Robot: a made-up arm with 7 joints. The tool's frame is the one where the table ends. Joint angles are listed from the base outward.
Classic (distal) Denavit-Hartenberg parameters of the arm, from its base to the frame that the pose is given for. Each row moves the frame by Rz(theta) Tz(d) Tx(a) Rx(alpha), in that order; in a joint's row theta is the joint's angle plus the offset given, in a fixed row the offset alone. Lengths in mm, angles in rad.
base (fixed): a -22.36; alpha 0; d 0; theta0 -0.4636
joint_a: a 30; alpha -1.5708; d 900; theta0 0.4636
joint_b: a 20; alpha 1.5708; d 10; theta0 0
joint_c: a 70; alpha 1.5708; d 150; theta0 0
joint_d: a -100; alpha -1.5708; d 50; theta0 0
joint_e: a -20; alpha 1.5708; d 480; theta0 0
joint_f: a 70; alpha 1.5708; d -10; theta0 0
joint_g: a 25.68; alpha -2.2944; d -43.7; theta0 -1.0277
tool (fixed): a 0; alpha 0; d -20.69; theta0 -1.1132
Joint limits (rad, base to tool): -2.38..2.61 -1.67..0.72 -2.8..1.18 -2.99..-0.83 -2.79..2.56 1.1..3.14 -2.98..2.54
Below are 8 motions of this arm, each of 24 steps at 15 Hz.
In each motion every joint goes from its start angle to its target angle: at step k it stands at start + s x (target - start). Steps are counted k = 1, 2, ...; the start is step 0. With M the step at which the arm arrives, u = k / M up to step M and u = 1 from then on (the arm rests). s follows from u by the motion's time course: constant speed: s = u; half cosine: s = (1 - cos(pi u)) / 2; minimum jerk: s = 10 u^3 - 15 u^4 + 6 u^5.
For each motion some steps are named. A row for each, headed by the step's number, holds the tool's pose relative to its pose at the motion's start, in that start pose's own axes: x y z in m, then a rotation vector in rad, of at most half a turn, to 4 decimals.
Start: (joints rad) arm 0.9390 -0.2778 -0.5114 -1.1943 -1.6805 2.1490 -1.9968
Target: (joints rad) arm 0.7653 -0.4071 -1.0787 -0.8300 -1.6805 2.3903 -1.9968
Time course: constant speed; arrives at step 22
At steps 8, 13, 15, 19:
8: 0.0469 0.0882 -0.1299 0.2205 0.1061 0.0744
13: 0.0611 0.1598 -0.1961 0.3479 0.1894 0.1278
15: 0.0633 0.1909 -0.2188 0.3962 0.2259 0.1511
19: 0.0619 0.2556 -0.2571 0.4877 0.3038 0.2013

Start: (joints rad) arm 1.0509 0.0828 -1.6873 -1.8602 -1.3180 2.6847 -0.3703
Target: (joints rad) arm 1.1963 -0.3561 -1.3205 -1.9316 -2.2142 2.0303 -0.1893
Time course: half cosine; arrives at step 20
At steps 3, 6, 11, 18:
3: 0.0073 0.0086 0.0086 -0.0188 0.0133 0.0142
6: 0.0247 0.0319 0.0339 -0.0792 0.0462 0.0394
11: 0.0504 0.0819 0.1013 -0.2579 0.0971 0.0048
18: 0.0536 0.1159 0.1778 -0.4444 0.0964 -0.1867

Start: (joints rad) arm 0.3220 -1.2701 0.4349 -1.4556 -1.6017 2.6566 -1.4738
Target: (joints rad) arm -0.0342 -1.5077 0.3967 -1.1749 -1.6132 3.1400 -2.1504
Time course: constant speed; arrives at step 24
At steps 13, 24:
13: -0.1081 -0.0211 -0.0110 -0.4850 0.3885 0.1005
24: -0.2014 -0.0484 0.0272 -0.8944 0.7786 0.2127

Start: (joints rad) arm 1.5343 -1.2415 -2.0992 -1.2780 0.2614 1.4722 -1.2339
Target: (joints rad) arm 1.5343 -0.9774 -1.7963 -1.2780 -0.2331 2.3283 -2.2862
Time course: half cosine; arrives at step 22
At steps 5, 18, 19, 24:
5: 0.0196 0.0240 0.0137 -0.2052 0.0720 0.0135
18: 0.1668 0.1869 0.0621 -1.4988 0.8792 0.1459
19: 0.1738 0.1942 0.0625 -1.5501 0.9256 0.1512
24: 0.1830 0.2038 0.0627 -1.6171 0.9883 0.1578

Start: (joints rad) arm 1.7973 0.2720 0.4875 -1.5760 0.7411 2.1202 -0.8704
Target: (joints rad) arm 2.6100 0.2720 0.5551 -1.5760 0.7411 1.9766 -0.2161
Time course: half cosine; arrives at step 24
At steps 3, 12, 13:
3: 0.0187 0.0093 -0.0104 0.0221 0.0195 0.0084
12: 0.2034 0.1550 -0.1673 0.2586 0.2984 0.0647
13: 0.2222 0.1797 -0.1933 0.2859 0.3432 0.0661

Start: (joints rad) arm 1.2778 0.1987 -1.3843 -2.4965 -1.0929 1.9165 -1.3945
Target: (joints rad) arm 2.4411 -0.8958 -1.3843 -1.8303 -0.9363 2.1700 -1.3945
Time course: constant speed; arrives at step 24
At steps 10, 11, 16, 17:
10: -0.2285 0.1935 0.1782 -0.6337 -0.3413 -0.4477
11: -0.2442 0.2185 0.1874 -0.6992 -0.3826 -0.4741
16: -0.3050 0.3375 0.2106 -1.0196 -0.6067 -0.5476
17: -0.3141 0.3586 0.2115 -1.0810 -0.6546 -0.5501

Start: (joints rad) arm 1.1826 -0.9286 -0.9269 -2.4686 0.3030 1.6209 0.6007
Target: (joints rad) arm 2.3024 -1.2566 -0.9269 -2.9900 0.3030 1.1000 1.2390
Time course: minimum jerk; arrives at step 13
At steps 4, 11, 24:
4: 0.0851 0.0073 -0.1246 -0.1347 0.1876 -0.2194
11: 0.1329 -0.3286 -0.6786 -1.2036 0.5202 -1.2171
24: 0.1240 -0.3484 -0.6896 -1.2553 0.5147 -1.2434

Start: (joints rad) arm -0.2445 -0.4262 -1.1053 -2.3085 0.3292 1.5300 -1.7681
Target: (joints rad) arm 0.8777 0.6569 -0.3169 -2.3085 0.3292 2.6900 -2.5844
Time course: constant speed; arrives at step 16
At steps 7, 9, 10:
7: 0.4147 -0.1280 -0.0783 -0.2709 0.9313 0.4003
9: 0.5155 -0.1312 -0.1618 -0.3580 1.1782 0.6014
10: 0.5575 -0.1271 -0.2113 -0.4006 1.2947 0.7149

